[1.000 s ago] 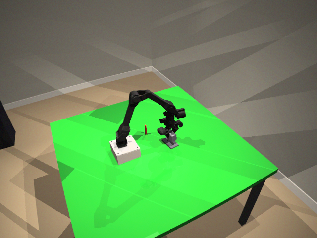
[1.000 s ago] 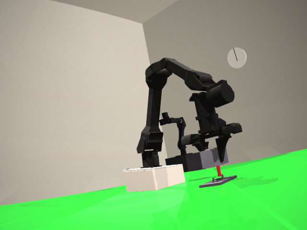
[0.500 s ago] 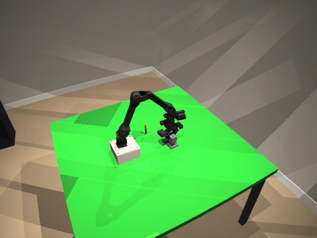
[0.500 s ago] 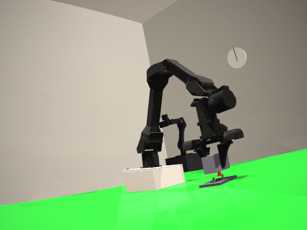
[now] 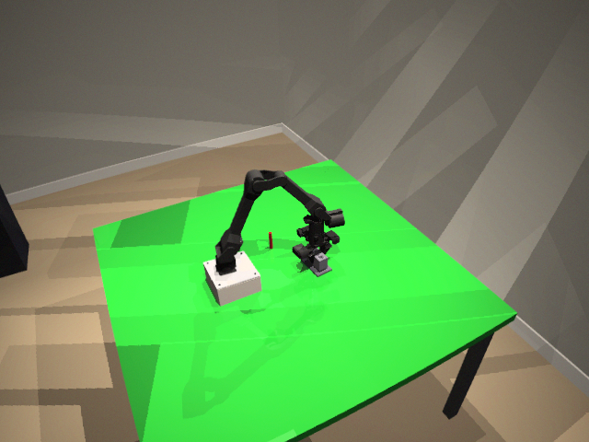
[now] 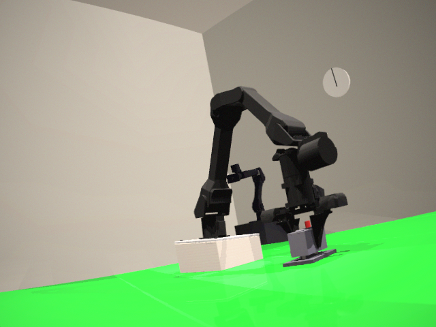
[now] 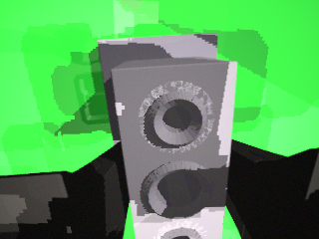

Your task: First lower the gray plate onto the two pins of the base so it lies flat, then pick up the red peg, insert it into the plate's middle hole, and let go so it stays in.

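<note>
Now: gripper tip 1 cm above the base. The rest, counted from my gripper tip: gray plate: 3 cm above; red peg: 18 cm to the left, 12 cm behind, 2 cm above.
</note>
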